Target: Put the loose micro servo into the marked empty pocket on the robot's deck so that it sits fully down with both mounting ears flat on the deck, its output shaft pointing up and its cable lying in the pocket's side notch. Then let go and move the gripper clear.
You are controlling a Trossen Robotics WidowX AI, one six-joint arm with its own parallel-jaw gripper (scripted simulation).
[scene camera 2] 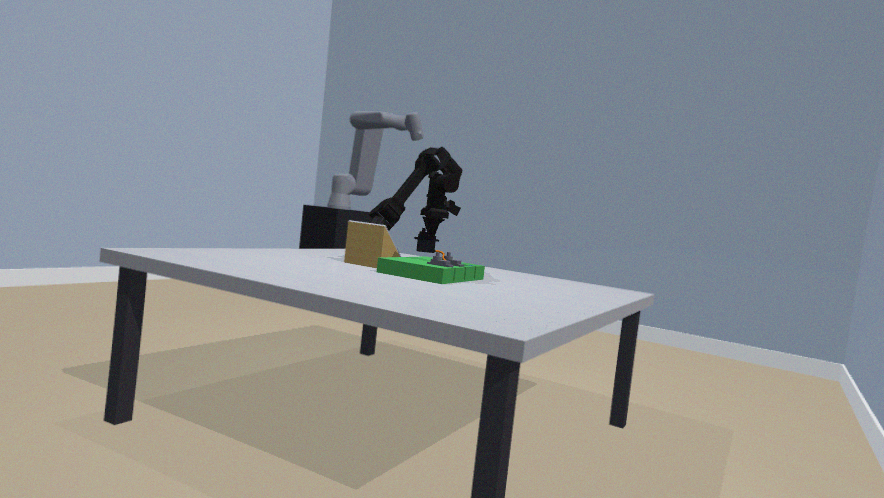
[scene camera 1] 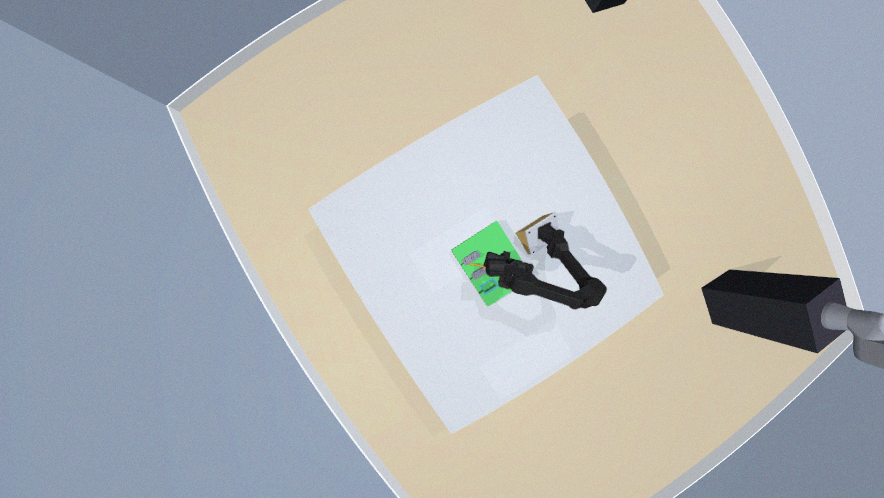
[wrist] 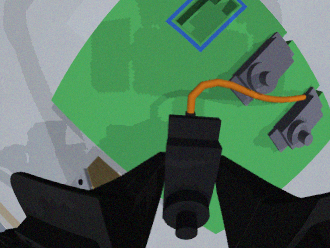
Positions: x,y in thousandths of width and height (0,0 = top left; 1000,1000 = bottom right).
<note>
I see my gripper (scene camera 2: 488,479), a micro servo (wrist: 586,619) and a green deck (scene camera 1: 557,479).
My gripper is seen too in the wrist view (wrist: 580,647). The green deck shows as well in scene camera 2 (scene camera 2: 462,537) and in the wrist view (wrist: 408,288).
</note>
